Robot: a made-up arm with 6 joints. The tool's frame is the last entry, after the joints.
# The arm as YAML. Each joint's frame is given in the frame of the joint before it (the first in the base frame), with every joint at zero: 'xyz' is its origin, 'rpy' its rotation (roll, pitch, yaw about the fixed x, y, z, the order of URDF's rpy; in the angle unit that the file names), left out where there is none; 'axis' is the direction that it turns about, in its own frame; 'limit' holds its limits. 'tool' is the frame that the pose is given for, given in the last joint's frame.
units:
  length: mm
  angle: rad
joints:
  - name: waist
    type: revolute
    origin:
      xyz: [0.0, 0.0, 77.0]
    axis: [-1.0, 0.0, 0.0]
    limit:
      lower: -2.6
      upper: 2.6
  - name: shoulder
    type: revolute
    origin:
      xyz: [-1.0, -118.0, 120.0]
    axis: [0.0, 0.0, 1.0]
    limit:
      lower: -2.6
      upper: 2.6
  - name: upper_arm
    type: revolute
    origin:
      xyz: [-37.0, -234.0, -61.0]
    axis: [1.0, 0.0, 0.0]
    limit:
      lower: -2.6
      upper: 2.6
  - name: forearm
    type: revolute
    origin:
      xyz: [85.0, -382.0, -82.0]
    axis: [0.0, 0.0, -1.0]
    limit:
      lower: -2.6
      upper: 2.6
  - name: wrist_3
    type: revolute
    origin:
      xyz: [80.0, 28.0, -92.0]
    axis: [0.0, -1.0, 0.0]
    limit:
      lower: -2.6
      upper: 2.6
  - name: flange
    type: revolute
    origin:
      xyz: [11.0, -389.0, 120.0]
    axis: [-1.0, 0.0, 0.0]
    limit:
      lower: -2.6
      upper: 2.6
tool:
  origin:
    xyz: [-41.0, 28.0, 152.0]
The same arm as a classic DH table. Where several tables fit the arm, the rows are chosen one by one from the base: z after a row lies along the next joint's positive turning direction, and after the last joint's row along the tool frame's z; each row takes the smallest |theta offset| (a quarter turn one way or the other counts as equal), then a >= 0, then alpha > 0; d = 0 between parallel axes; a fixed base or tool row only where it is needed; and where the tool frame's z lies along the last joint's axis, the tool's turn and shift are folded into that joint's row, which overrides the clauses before.
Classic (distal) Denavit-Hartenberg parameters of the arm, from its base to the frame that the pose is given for. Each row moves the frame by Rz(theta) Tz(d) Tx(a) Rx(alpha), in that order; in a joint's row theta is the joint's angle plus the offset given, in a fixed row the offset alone. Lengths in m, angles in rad.
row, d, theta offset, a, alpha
base (fixed), 0.0770, -1.5708, 0.0000, 1.5708
waist, 0.0010, 0.0000, 0.1180, -1.5708
shoulder, 0.0590, 0.0000, 0.2340, -1.5708
upper_arm, 0.0480, 0.0000, 0.3820, -1.5708
forearm, 0.1740, -1.5708, 0.0800, -1.5708
wrist_3, 0.3610, 1.5708, 0.1200, -1.5708
flange, 0.0300, 1.5708, 0.0280, 1.5708
tool (fixed), 0.1520, -1.5708, 0.0000, 0.0000
Joint limits (rad, base to tool): -2.6000..2.6000 -2.6000..2.6000 -2.6000..2.6000 -2.6000..2.6000 -2.6000..2.6000 -2.6000..2.6000

